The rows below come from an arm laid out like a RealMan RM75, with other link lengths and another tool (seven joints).
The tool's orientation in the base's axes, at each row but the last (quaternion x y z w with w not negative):
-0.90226 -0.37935 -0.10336 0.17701
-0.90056 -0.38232 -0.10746 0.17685
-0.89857 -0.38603 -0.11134 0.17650
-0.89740 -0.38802 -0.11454 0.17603
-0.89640 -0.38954 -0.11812 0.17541
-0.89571 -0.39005 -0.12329 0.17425
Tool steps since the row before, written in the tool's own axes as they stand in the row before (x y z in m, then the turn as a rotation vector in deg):
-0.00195 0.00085 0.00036 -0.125 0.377 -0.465
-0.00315 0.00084 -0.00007 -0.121 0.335 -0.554
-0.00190 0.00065 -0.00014 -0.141 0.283 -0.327
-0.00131 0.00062 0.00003 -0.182 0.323 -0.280
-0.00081 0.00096 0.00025 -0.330 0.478 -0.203
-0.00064 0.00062 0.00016 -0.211 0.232 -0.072
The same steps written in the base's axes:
-0.00072 -0.00167 -0.00116 0.161 -0.511 0.295
-0.00155 -0.00262 -0.00117 0.128 -0.517 0.388
-0.00082 -0.00172 -0.00066 0.091 -0.405 0.186
-0.00042 -0.00124 -0.00062 0.096 -0.438 0.120
0.00019 -0.00104 -0.00072 0.118 -0.603 -0.036
0.00005 -0.00075 -0.00051 0.026 -0.315 -0.060

